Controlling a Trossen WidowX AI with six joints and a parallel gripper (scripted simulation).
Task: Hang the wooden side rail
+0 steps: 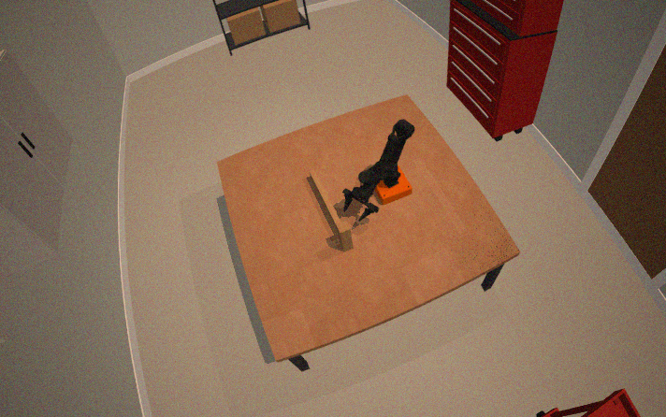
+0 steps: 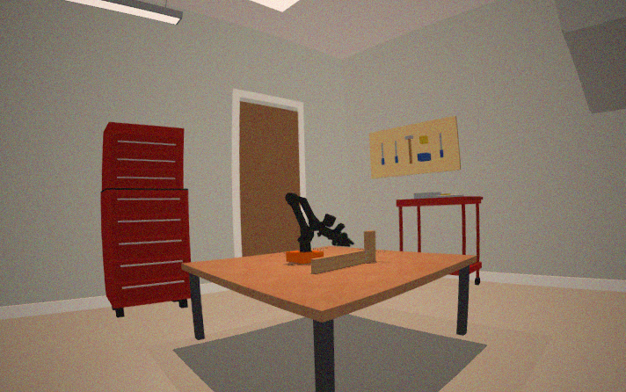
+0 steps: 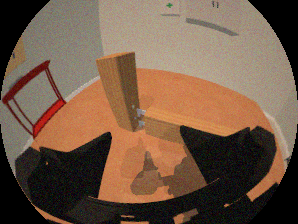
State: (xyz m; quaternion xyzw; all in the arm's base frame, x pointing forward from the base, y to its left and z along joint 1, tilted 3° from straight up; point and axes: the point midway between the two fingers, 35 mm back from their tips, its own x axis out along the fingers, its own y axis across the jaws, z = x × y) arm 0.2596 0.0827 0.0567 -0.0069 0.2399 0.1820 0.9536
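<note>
My gripper tip is 8 cm short of the headboard post, 7 cm to the right of it and 2 cm above it.
</note>
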